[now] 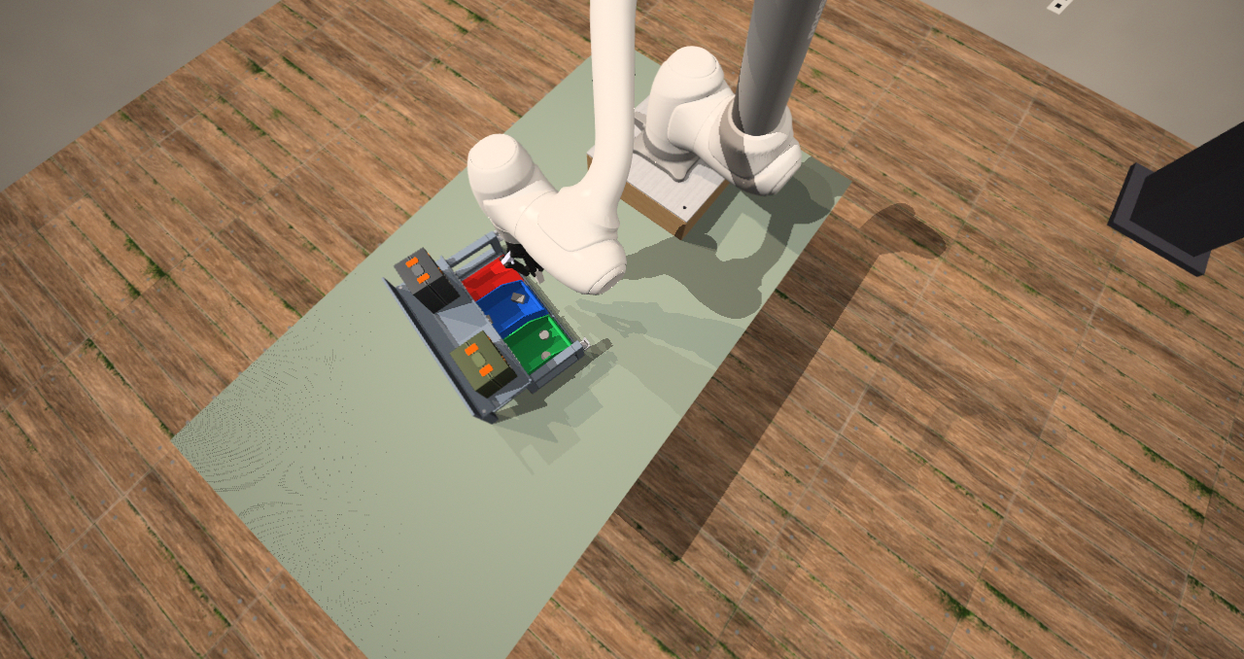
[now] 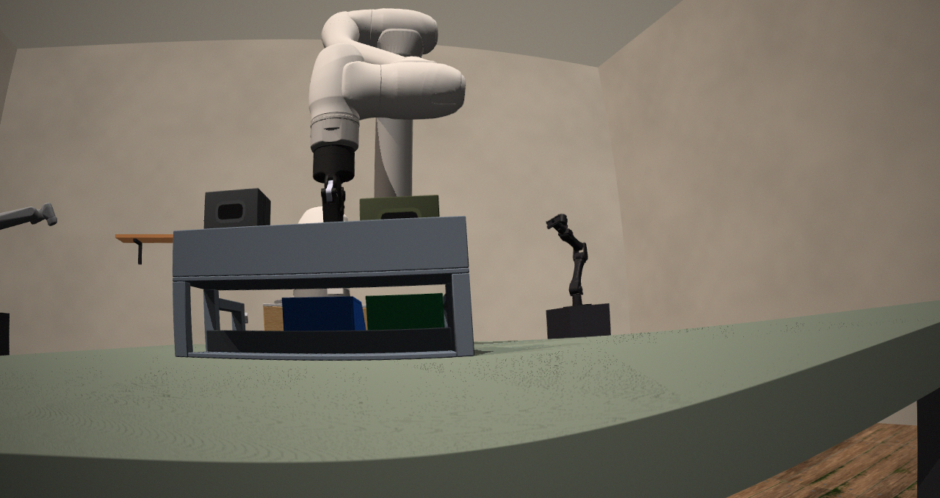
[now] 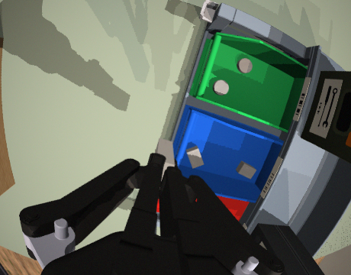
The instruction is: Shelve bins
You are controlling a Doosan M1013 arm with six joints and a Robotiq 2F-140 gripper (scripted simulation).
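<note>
Right now my hand is 110 mm short of the blue bin, 30 mm to the left of it and 90 mm above it. From my hand the other things lie so: black box (170 mm ahead, 160 mm to the right, 30 mm above); olive box (230 mm ahead, 60 mm to the left, 20 mm above); green bin (140 mm ahead, 90 mm to the left, 90 mm below).
</note>
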